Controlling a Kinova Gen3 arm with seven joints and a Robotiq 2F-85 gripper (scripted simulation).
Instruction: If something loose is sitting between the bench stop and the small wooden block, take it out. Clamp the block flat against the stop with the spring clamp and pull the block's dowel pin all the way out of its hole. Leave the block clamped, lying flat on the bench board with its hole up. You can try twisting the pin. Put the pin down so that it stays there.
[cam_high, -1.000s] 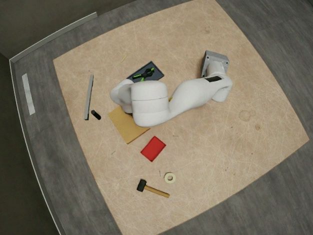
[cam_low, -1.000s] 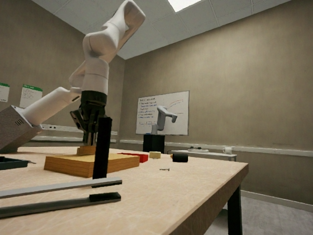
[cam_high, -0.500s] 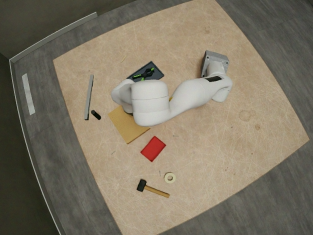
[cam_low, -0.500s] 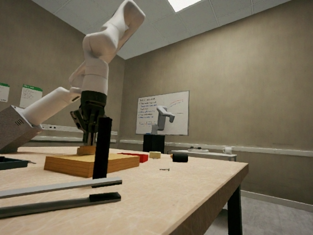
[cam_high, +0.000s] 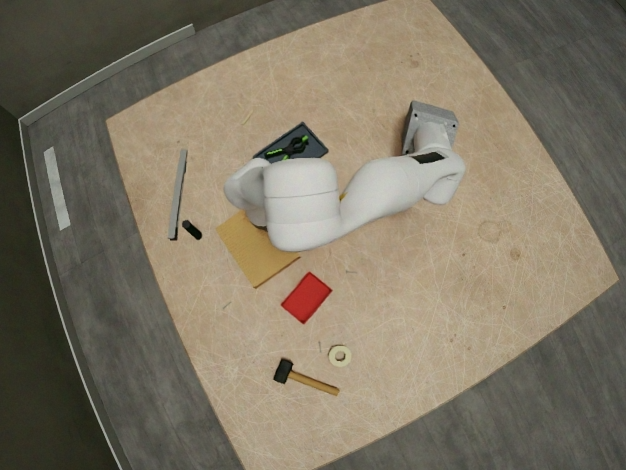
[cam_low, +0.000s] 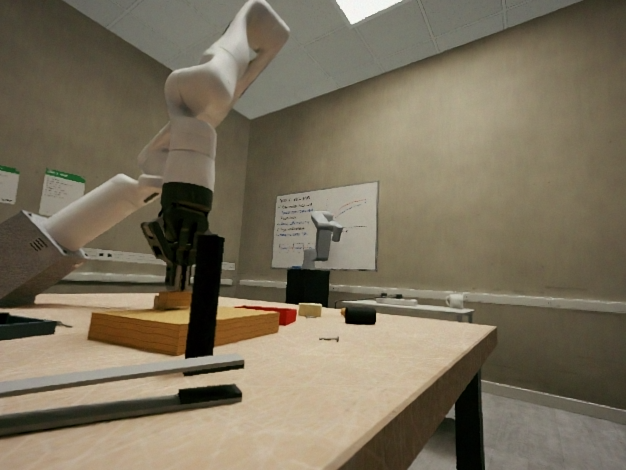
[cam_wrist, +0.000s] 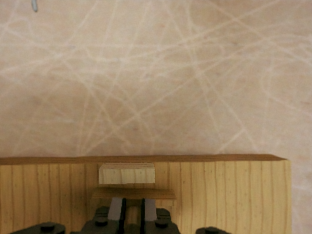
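The wooden bench board lies 5 cm below my hand, 4 cm ahead of it and 2 cm to the left of it. From my hand the other things lie so: dowel pin (2 cm below); then small wooden block (3 cm below); then red block (19 cm to the left, 7 cm below, 6 cm behind).
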